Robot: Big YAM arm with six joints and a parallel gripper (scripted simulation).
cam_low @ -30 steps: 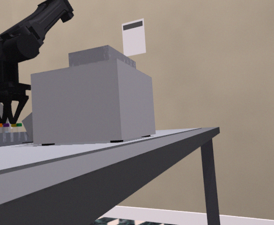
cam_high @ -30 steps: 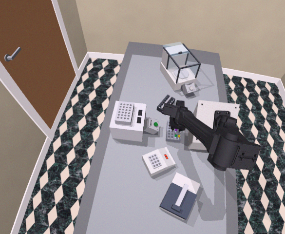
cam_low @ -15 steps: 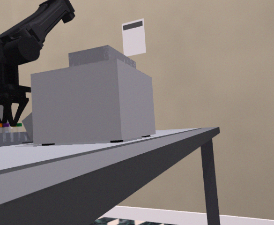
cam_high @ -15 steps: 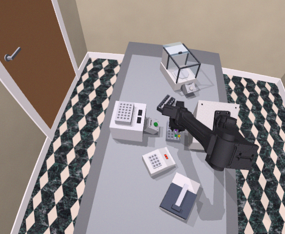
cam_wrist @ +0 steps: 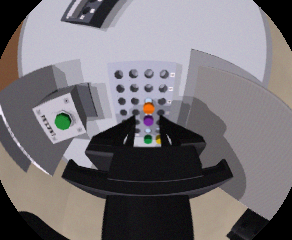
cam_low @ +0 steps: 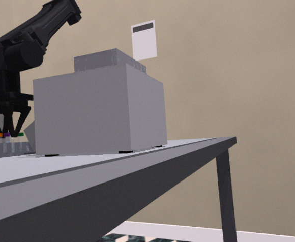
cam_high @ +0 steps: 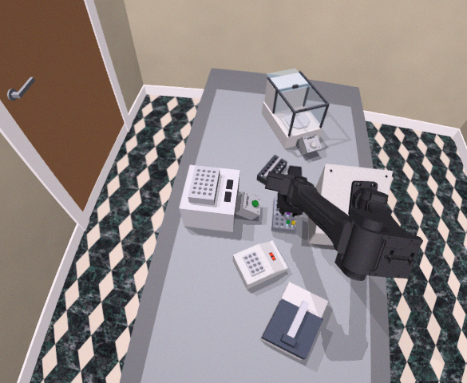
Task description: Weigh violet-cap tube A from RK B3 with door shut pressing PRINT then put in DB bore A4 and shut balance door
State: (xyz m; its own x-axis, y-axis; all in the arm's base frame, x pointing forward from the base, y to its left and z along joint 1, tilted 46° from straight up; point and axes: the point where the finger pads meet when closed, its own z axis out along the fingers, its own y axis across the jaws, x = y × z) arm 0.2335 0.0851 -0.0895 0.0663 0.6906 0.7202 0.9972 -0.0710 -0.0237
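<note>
The tube rack RK lies 1 cm ahead of my hand, 1 cm to the right of it and 3 cm below it. Also, from my hand: dry block DB (10 cm ahead, 19 cm to the left, 2 cm below); black magnet block MG (5 cm ahead, 21 cm to the right, 3 cm below); white PRINT key (12 cm behind, 32 cm to the right, 2 cm above).
</note>
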